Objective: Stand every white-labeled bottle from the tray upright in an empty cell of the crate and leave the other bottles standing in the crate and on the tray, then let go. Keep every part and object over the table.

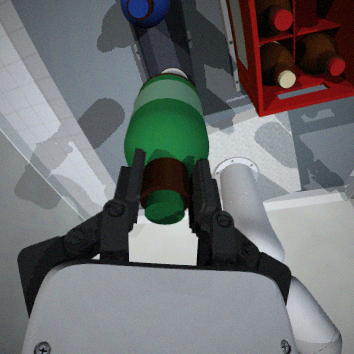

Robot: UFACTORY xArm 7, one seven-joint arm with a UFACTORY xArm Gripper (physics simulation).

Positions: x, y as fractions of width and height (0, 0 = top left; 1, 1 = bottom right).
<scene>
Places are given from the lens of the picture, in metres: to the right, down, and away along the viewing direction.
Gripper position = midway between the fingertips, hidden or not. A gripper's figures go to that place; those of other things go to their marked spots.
my gripper (0.48, 0.47): -0.01, -0.01, 0.14
green bottle (0.47, 0.34): -0.01, -0.04, 0.14
cream-capped bottle (0.78, 0.18): 0.16, -0.19, 0.30
red-capped bottle (0.89, 0.15): 0.23, -0.21, 0.29
The marked spots on the red-capped bottle and the green bottle are 0.33 m apart.
</scene>
